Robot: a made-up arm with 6 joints. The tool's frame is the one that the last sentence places.
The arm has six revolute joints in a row. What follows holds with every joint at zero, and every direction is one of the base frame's. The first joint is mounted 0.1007 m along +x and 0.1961 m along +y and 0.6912 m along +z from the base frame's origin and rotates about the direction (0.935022, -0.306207, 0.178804). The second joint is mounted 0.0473 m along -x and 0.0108 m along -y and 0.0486 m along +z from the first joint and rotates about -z. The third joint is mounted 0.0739 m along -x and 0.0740 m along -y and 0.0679 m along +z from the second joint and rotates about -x. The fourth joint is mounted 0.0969 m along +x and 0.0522 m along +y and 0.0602 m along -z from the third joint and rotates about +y. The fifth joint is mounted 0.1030 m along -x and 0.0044 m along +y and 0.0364 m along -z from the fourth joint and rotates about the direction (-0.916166, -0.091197, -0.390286). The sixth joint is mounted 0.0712 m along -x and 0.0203 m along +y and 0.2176 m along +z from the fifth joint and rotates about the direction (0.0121, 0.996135, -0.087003). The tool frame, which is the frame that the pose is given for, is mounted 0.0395 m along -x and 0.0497 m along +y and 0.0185 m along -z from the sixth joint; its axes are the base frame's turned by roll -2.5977, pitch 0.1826 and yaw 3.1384 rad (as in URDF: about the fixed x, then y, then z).
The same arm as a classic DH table. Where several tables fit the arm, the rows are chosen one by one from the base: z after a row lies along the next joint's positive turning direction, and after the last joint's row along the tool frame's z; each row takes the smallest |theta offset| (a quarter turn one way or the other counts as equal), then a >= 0, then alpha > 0; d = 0 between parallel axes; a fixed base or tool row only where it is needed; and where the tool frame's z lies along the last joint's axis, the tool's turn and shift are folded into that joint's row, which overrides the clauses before.
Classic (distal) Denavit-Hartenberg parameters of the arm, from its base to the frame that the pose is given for. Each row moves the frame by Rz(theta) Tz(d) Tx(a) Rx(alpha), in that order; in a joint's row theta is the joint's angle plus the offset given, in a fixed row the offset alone. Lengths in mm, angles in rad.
base (fixed): theta offset 1.2543  d 684.9  a 217.7  alpha 1.391
joint 1: theta offset 0  d -7  a -25  alpha 1.7506
joint 2: theta offset -0.3165  d -124.1  a -74  alpha 1.5708
joint 3: theta offset 1.5708  d -23  a 60.2  alpha 1.5708
joint 4: theta offset -0.4027  d 66.6  a -6.9  alpha -1.6621
joint 5: theta offset 0.0851  d 87.9  a -228.8  alpha 1.6388
joint 6: theta offset -1.34  d 52.9  a -42  alpha -2.0274
tool (fixed): theta offset -3.1338  d 7.5  a 0  alpha 0

